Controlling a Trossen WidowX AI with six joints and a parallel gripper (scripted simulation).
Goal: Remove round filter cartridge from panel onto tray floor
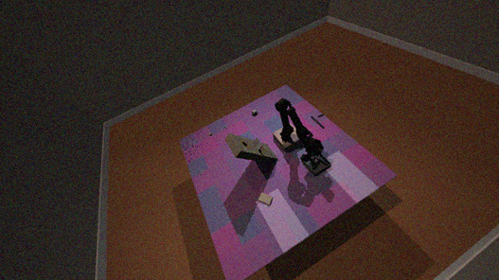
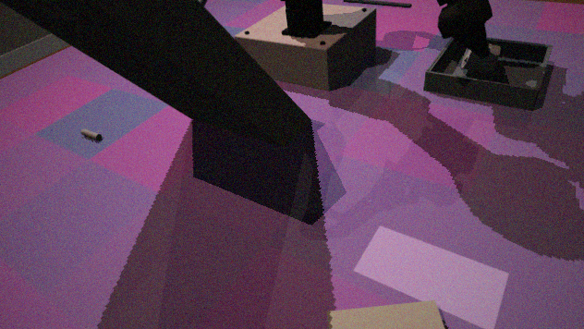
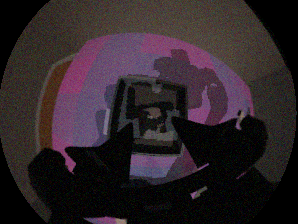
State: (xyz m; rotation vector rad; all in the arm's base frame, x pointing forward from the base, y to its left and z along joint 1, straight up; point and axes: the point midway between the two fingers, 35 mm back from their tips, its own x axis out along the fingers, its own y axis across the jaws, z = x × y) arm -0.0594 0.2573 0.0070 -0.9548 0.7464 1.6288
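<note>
My gripper tip is 4 cm above the dark tray and 1 cm to the right of it. Round my gripper tip: small beige block (47 cm ahead, 4 cm to the left, 4 cm below).
</note>
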